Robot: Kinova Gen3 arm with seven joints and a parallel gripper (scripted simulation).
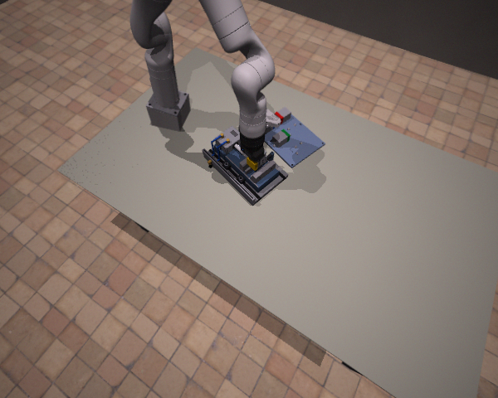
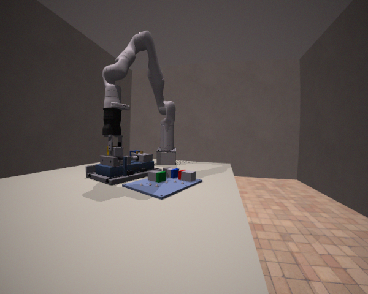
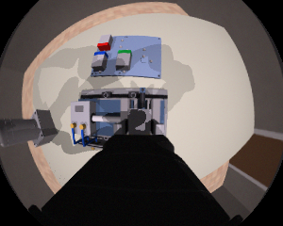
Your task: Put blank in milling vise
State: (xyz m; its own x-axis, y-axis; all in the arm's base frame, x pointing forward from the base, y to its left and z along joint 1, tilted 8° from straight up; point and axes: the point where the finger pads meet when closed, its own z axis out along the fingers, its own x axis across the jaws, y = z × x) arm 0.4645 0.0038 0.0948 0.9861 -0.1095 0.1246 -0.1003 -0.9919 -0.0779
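The yellow-ended blank lies 20 mm below my hand. From my hand the other things lie so: green-ended blank 30 mm behind, 200 mm to the left, 110 mm below; then fixed jaw 40 mm ahead, 60 mm below; then milling vise 60 mm behind, 10 mm to the left, 100 mm below.
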